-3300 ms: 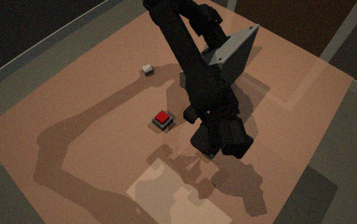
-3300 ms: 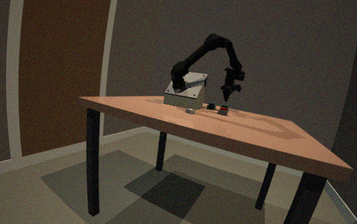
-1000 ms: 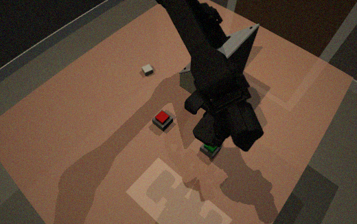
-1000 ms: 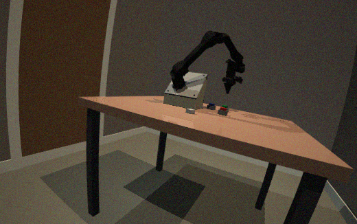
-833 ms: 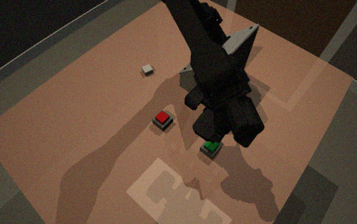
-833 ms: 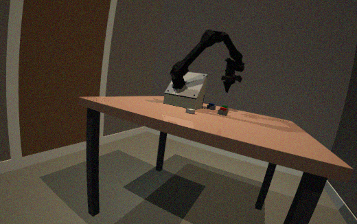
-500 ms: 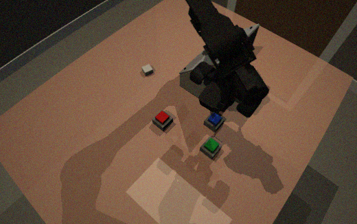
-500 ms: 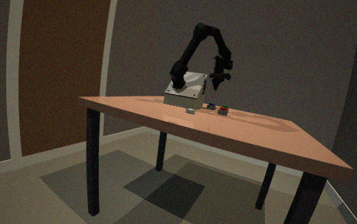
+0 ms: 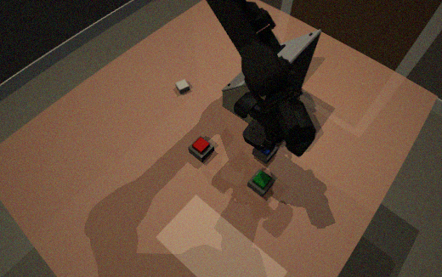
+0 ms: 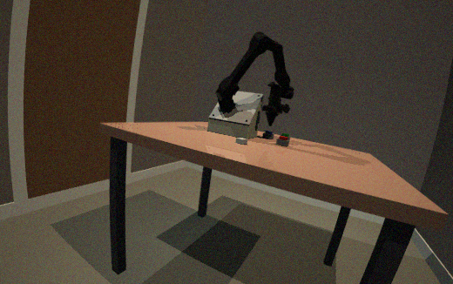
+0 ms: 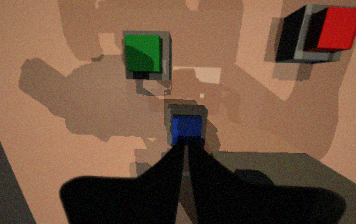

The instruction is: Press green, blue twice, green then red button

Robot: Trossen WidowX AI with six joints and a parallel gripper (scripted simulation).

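Now: gripper tip 3 cm above the blue button. Round my gripper tip: green button: 8 cm ahead, 4 cm to the left, 3 cm below; small white block: 3 cm behind, 32 cm to the right, 6 cm below; red button: 10 cm ahead, 14 cm to the right, 3 cm below.
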